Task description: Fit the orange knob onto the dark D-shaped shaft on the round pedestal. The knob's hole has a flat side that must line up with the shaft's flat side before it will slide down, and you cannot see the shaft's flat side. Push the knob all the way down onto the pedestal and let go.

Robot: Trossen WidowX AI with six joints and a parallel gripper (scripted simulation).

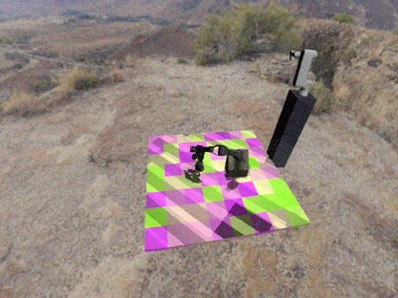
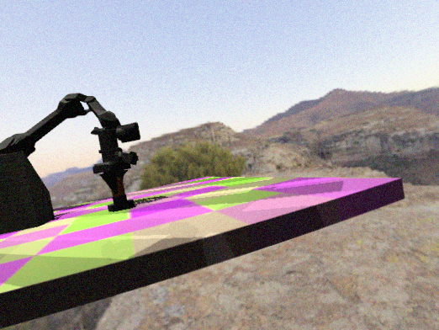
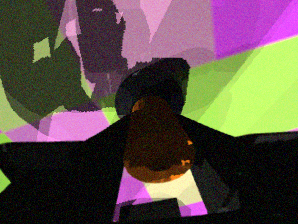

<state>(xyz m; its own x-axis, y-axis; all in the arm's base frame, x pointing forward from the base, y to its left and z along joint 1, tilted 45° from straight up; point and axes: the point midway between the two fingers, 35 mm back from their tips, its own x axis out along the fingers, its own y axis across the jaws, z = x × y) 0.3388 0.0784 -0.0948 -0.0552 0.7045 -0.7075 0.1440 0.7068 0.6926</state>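
My gripper tip is 20 mm below the orange knob. From my gripper tip the other things lie so: round dark pedestal: 20 mm below.
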